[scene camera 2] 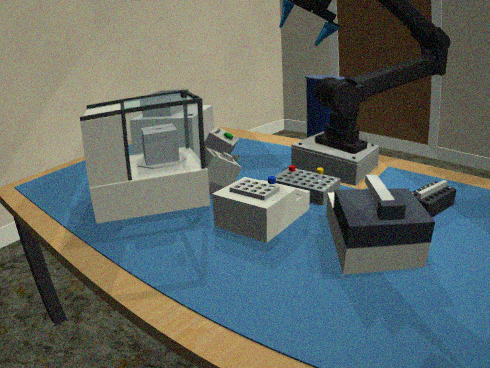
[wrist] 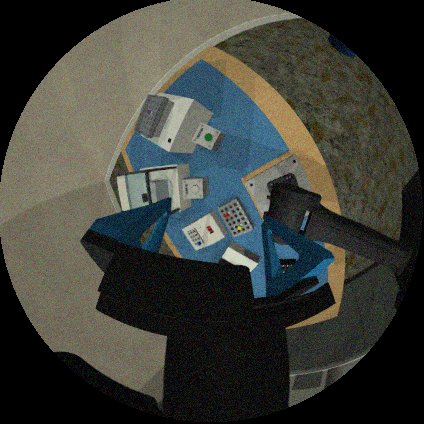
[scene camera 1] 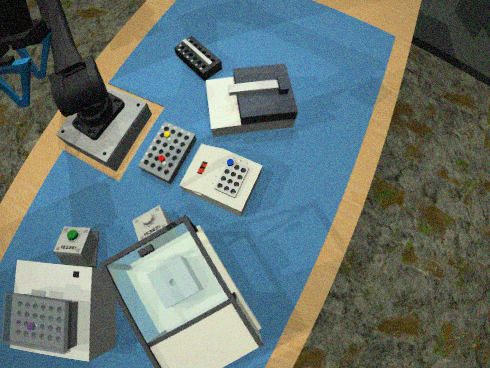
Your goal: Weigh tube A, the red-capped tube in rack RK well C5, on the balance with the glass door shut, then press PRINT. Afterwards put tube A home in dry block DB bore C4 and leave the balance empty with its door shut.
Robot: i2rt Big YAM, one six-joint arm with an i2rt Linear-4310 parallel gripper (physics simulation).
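Pixels of known places: gripper, between the fingertips: (scene camera 2: 297, 36) (wrist: 220, 211) (scene camera 1: 33, 91); arm's base, origin of its link: (scene camera 2: 341, 144) (wrist: 286, 196) (scene camera 1: 99, 115).
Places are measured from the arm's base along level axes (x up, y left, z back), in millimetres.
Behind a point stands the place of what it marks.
Observation:
Red-capped tube A (scene camera 1: 161, 158) @[x -4, y -10, z -208 mm] (scene camera 2: 292, 168) @[x -6, y -4, z -212 mm] (wrist: 226, 216) @[x -3, y -6, z -207 mm] stands in the grey rack RK (scene camera 1: 154, 172) @[x -29, y -41, z -203 mm] (scene camera 2: 316, 196) @[x -42, y 70, z -233 mm], which also holds a yellow-capped tube. My gripper (scene camera 1: 34, 92) @[x 277, y -80, z -72 mm] (scene camera 2: 299, 35) @[x 277, y -80, z -72 mm] (wrist: 220, 211) @[x 277, y -80, z -72 mm] is open and empty, high above the table, clear of the tube. The white dry block DB (scene camera 1: 202, 187) @[x 1, y -19, z -326 mm] (scene camera 2: 240, 220) @[x -31, y 37, z -416 mm] (wrist: 201, 223) @[x -3, y -12, z -315 mm] holds a blue-capped tube in its perforated plate. The balance (scene camera 1: 210, 340) @[x 146, y -247, z -501 mm] (scene camera 2: 150, 197) @[x -22, y -147, z -470 mm] has a glass chamber with a grey block inside; whether its door is shut I cannot tell. Button labels are too blurred to read.
A box with a green button (scene camera 1: 72, 234) @[x 11, y -263, z -136 mm] (scene camera 2: 228, 135) @[x 10, y -260, z -139 mm] (wrist: 208, 137) @[x 10, y -261, z -134 mm] and a dial box (scene camera 1: 149, 221) @[x 15, y -140, z -274 mm] (wrist: 194, 188) @[x 11, y -139, z -263 mm] stand near the balance. A dark-lidded machine (scene camera 1: 265, 102) @[x 22, y 220, z -342 mm] (scene camera 2: 385, 232) @[x 9, y 283, z -381 mm], a black strip rack (scene camera 1: 198, 57) @[x -22, y 279, z -108 mm] (scene camera 2: 435, 197) @[x -21, y 303, z -128 mm] and a white machine (scene camera 1: 52, 275) @[x 77, y -341, z -182 mm] (wrist: 182, 115) @[x 76, y -344, z -146 mm] stand on the mat.

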